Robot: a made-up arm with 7 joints. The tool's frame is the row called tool. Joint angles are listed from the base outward.
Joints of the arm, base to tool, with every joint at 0 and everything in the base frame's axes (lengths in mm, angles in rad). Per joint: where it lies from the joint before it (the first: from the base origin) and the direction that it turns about. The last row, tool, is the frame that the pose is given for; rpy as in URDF.
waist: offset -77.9 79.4 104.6 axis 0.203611 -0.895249 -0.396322
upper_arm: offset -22 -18.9 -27.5 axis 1 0 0
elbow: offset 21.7 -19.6 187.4 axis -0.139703 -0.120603 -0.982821
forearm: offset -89 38.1 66.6 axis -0.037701 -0.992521 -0.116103
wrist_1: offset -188.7 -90.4 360.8 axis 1 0 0
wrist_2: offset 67.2 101 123.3 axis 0 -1 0
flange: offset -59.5 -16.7 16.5 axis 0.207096 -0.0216 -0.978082
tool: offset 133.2 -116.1 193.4 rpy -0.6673 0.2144 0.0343
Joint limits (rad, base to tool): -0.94..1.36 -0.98..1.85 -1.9..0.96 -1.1..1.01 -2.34..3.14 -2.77..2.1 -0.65..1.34
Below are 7 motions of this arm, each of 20 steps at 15 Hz.
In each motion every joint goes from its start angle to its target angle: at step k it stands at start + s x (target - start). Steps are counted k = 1, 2, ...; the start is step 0. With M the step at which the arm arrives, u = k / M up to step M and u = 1 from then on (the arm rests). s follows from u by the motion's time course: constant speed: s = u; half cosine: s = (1 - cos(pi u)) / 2; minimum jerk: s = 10 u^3 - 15 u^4 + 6 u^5.
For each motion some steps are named. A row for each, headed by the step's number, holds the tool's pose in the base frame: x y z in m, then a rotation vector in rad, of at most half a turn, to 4 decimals.
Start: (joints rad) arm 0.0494 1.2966 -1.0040 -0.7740 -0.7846 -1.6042 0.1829
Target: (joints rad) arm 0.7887 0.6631 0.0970 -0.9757 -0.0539 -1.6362 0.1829
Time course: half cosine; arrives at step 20
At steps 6, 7, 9, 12, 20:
6: 0.1231 -0.3561 0.4134 -1.4120 0.9559 1.2319
7: 0.1140 -0.3539 0.4172 -1.3693 1.0418 1.2515
9: 0.0889 -0.3547 0.4200 -1.2350 1.2202 1.2850
12: 0.0330 -0.3685 0.4096 -0.9266 1.4334 1.3142
20: -0.0925 -0.3956 0.3596 -0.3228 1.5152 1.3240

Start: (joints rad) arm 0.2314 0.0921 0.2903 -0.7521 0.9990 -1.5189 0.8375
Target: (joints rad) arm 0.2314 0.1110 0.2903 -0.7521 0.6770 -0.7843 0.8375
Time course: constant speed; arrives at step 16
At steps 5, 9, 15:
5: -0.0797 -0.3863 0.5685 0.4070 1.9769 0.4867
9: -0.0864 -0.4109 0.6081 0.3865 1.9116 0.2737
15: -0.1006 -0.4328 0.6721 0.3399 1.7722 -0.0204

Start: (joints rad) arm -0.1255 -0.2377 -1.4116 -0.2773 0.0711 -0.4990 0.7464
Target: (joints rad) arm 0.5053 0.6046 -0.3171 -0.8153 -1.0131 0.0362 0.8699
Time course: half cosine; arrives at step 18
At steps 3, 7, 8, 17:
3: 0.3175 0.1890 0.9016 -1.2673 0.8191 0.9321
7: 0.1138 -0.0072 0.9889 -1.1692 0.5062 0.4996
8: 0.0473 -0.0633 0.9927 -1.1324 0.4218 0.3764
17: -0.2960 -0.3670 0.7981 -0.8450 -0.0106 -0.2115

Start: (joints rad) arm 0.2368 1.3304 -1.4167 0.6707 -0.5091 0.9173 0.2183
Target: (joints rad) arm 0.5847 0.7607 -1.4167 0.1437 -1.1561 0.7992 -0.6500
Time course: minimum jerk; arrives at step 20
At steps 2, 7, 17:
2: -0.1192 -0.6653 -0.5011 1.2800 -1.7212 -0.5400
7: -0.2070 -0.7651 -0.3379 0.7451 -1.9852 -0.4436
17: -0.5529 -0.5942 0.0736 -1.2219 -2.4448 -0.0664

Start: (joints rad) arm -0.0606 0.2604 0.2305 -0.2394 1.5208 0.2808 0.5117
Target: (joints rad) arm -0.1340 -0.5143 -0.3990 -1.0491 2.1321 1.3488 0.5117
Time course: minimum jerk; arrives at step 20
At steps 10, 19, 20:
10: -0.1527 -0.1868 0.6858 0.9418 0.7690 -1.1130
19: 0.0136 0.1814 0.6915 0.1350 0.5733 -1.7710
20: 0.0140 0.1823 0.6912 0.1327 0.5722 -1.7723

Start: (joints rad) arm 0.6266 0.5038 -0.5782 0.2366 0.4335 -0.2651 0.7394
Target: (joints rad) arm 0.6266 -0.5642 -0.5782 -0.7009 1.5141 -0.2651 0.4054
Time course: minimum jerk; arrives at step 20
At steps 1, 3, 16, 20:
1: -0.5536 -0.7105 0.2712 0.4434 -0.1195 0.2000
3: -0.5471 -0.7008 0.3017 0.4232 -0.0931 0.2171
16: -0.1452 -0.0894 0.6949 0.4427 0.9594 0.0627
20: -0.1249 -0.0596 0.6802 0.4826 0.9963 -0.0024

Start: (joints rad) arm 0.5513 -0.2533 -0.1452 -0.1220 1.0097 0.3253 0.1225
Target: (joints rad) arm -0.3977 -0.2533 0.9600 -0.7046 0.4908 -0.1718 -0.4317
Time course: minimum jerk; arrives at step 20
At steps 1, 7, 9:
1: -0.5860 -0.1706 0.7345 0.2706 -0.3615 -0.1988
7: -0.4133 -0.1009 0.8799 0.0618 -0.0915 -0.2274
9: -0.2556 -0.0518 0.9440 -0.0653 0.1253 -0.2204

